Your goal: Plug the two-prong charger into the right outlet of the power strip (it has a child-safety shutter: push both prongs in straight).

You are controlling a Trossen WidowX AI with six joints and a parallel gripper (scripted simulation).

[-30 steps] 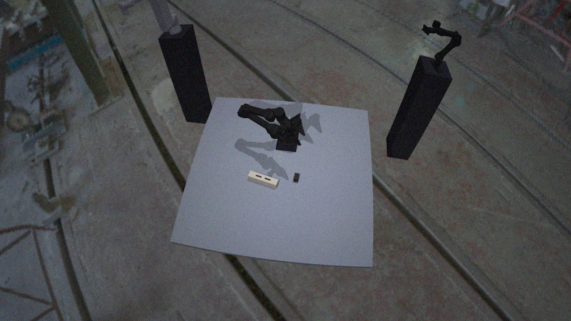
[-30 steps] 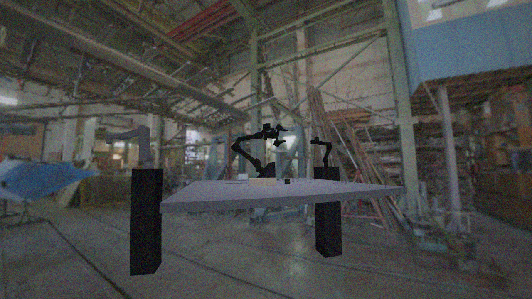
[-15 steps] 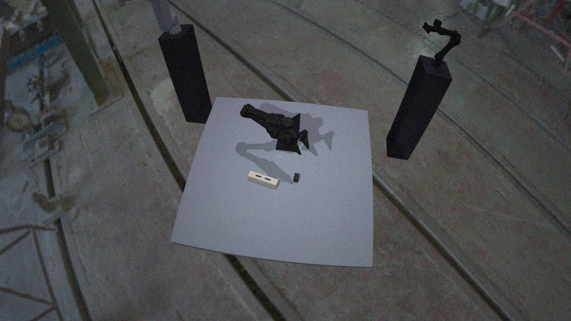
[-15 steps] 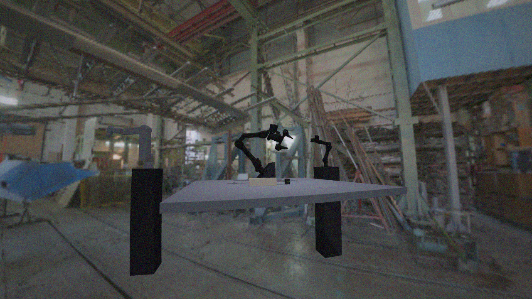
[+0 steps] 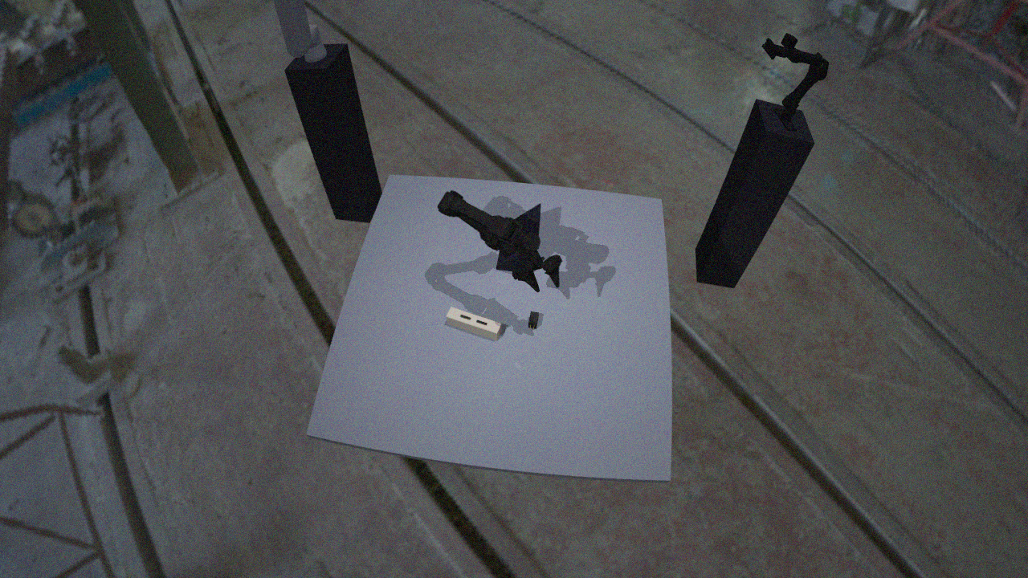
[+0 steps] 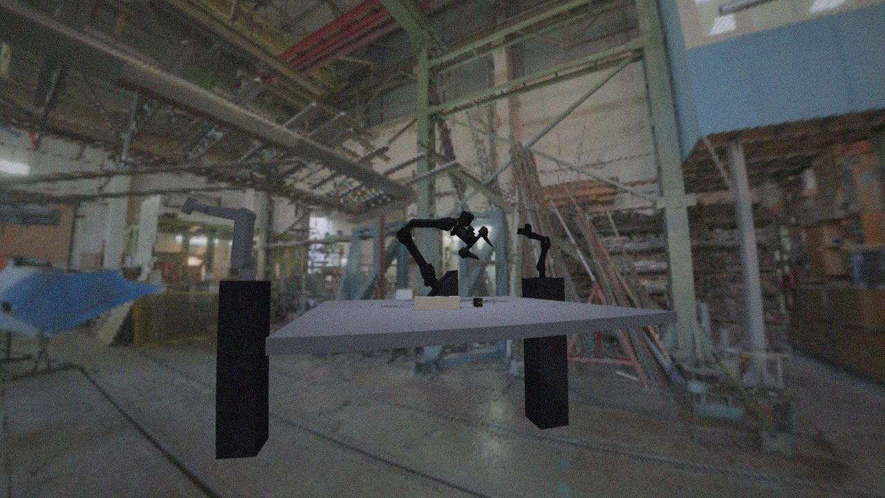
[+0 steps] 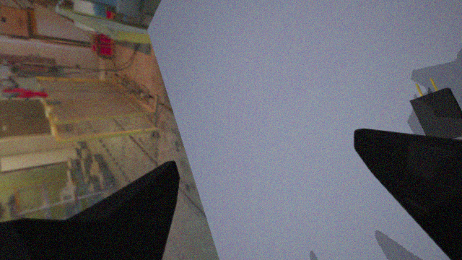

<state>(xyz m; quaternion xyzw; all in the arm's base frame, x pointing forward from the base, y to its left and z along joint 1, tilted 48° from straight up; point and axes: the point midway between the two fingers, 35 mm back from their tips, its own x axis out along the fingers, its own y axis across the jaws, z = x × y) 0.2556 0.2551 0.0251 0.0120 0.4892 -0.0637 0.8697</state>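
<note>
The black two-prong charger lies 24 cm below my gripper tip and 4 cm to the right of it.
</note>
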